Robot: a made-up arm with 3 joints. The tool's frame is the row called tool. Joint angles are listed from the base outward. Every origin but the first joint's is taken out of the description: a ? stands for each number. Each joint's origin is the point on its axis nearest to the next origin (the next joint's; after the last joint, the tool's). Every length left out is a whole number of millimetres.
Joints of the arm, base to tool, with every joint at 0 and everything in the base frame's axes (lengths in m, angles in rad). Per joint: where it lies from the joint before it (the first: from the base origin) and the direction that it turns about. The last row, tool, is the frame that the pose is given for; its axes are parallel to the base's.
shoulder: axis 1 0 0 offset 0.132 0 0.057
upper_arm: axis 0 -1 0 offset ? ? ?
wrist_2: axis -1 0 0 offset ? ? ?
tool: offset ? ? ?
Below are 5 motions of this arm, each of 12 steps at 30 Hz.
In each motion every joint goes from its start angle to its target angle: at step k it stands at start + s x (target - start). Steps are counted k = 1, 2, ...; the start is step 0. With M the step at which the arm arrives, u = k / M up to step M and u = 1 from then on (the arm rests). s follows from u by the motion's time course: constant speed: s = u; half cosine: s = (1 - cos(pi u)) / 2; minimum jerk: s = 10 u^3 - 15 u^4 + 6 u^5.
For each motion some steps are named. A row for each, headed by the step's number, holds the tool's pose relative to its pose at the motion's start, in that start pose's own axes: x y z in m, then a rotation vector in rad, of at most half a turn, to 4 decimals.
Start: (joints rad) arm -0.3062 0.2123 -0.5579
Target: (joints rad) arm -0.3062 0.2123 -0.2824
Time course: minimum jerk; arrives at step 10
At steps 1, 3, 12:
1: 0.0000 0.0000 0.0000 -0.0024 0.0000 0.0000
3: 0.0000 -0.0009 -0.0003 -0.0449 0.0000 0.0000
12: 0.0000 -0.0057 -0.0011 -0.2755 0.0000 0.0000

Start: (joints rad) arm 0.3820 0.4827 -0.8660
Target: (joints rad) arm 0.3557 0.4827 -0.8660
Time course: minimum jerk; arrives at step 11
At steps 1, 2, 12:
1: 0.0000 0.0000 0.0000 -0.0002 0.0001 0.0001
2: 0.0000 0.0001 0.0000 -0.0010 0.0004 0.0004
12: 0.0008 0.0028 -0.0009 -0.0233 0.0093 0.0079

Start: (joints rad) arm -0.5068 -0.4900 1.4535
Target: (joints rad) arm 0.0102 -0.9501 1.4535
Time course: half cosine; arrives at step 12
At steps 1, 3, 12:
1: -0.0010 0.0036 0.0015 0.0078 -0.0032 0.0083
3: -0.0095 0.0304 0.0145 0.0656 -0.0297 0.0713
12: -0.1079 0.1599 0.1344 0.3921 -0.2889 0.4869

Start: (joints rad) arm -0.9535 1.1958 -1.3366
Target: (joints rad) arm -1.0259 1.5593 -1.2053
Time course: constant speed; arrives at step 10
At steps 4, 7, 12:
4: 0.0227 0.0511 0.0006 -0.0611 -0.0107 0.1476
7: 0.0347 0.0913 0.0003 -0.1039 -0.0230 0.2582
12: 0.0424 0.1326 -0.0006 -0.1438 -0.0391 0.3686

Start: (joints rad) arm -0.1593 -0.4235 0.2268
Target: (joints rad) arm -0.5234 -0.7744 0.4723
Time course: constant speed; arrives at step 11
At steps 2, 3, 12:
2: -0.0154 -0.0120 -0.0187 -0.1041 0.0690 -0.0125
3: -0.0238 -0.0187 -0.0275 -0.1554 0.1041 -0.0190
12: -0.1067 -0.0815 -0.0788 -0.5444 0.4001 -0.0757

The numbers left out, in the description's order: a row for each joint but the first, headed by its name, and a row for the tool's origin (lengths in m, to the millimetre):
upper_arm: 0 -0.085 0.097
wrist_2: 0.335 0 -0.171
tool: 0 0.007 -0.02

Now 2 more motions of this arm.
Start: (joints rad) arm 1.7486 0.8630 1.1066
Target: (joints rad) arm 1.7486 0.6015 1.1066
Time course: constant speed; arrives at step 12
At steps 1, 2, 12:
1: -0.0041 0.0065 -0.0032 0.0000 0.0098 0.0195
2: -0.0084 0.0129 -0.0065 0.0000 0.0195 0.0390
12: -0.0595 0.0718 -0.0359 0.0000 0.1171 0.2338

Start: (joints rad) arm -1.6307 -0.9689 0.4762
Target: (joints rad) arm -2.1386 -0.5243 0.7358
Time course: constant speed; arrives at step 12
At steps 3, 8, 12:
3: 0.0080 -0.0535 0.0245 -0.1424 -0.0480 -0.1420
8: 0.0039 -0.1365 0.0788 -0.4026 -0.1162 -0.3686
12: -0.0125 -0.1908 0.1340 -0.6286 -0.1612 -0.5394

